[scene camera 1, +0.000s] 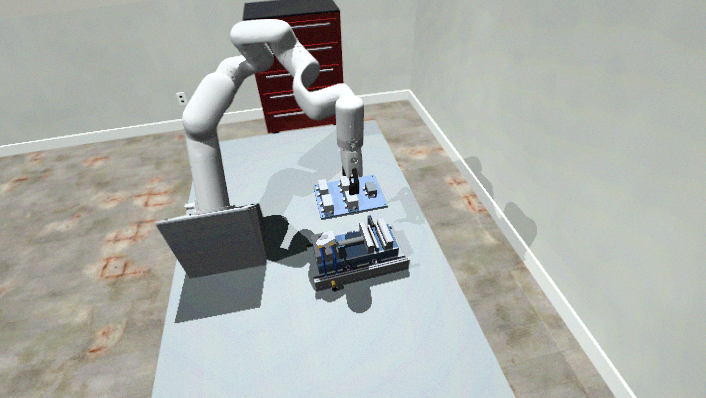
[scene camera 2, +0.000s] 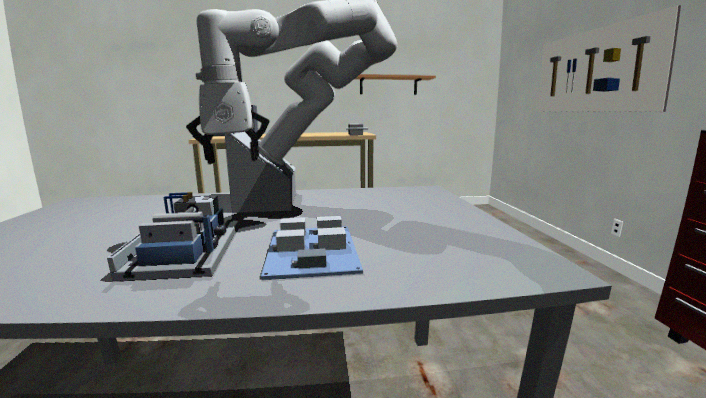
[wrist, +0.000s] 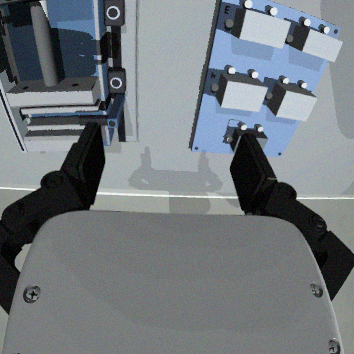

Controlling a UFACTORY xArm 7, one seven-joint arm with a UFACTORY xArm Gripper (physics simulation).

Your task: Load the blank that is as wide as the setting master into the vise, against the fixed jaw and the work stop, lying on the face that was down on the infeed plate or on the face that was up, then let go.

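Where they show: gripper, fingertip midpoint: [scene camera 1: 350,184] [scene camera 2: 233,161] [wrist: 170,145]; arm's base, link origin: [scene camera 1: 214,211] [scene camera 2: 268,153].
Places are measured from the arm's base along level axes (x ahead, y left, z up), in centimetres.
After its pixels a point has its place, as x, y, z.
Note:
My gripper [scene camera 1: 352,186] @[43.3, 0.9, 3.1] [scene camera 2: 232,159] @[43.3, 0.9, 3.1] [wrist: 170,145] @[43.3, 0.9, 3.1] is open and empty, high above the table between vise and infeed plate. The blue infeed plate [scene camera 1: 372,202] @[52.7, 10.9, -16.2] [scene camera 2: 345,262] @[53.2, 24.2, -16.2] [wrist: 210,130] @[53.2, 10.7, -16.2] bears several pale blanks, among them one [scene camera 1: 351,201] @[44.4, 9.4, -12.7] [scene camera 2: 331,239] @[46.6, 21.4, -13.8] [wrist: 242,95] @[44.8, 12.1, -12.6] nearer the middle. A darker grey block [scene camera 1: 370,188] @[53.0, 16.2, -13.7] [scene camera 2: 311,258] @[55.2, 17.6, -14.2], perhaps the setting master, stands at one end; in the wrist view a finger partly hides it. The vise [scene camera 1: 357,255] @[42.2, -16.6, -11.1] [scene camera 2: 169,252] @[55.0, -9.7, -12.4] [wrist: 75,30] @[39.5, -9.2, -11.0] has its fixed jaw [scene camera 1: 384,234] @[51.5, -12.6, -7.6] [scene camera 2: 167,232] @[53.1, -10.5, -9.1] at the outer end. The blue work stop [scene camera 2: 208,232] @[49.0, -4.0, -10.7] [wrist: 114,117] @[47.8, -4.1, -7.5] is beside the jaw gap. No blank shows between the jaws.
A metal rail [scene camera 1: 365,272] @[43.7, -21.8, -13.1] runs along the vise's side. Blue handles [scene camera 1: 328,260] @[33.1, -17.3, -10.3] stand at the vise's rear end. A large slanted grey panel [scene camera 1: 225,245] @[3.2, -10.9, -4.3] stands by the arm's base. A red drawer cabinet [scene camera 1: 305,65] [scene camera 2: 687,240] is beyond the table.

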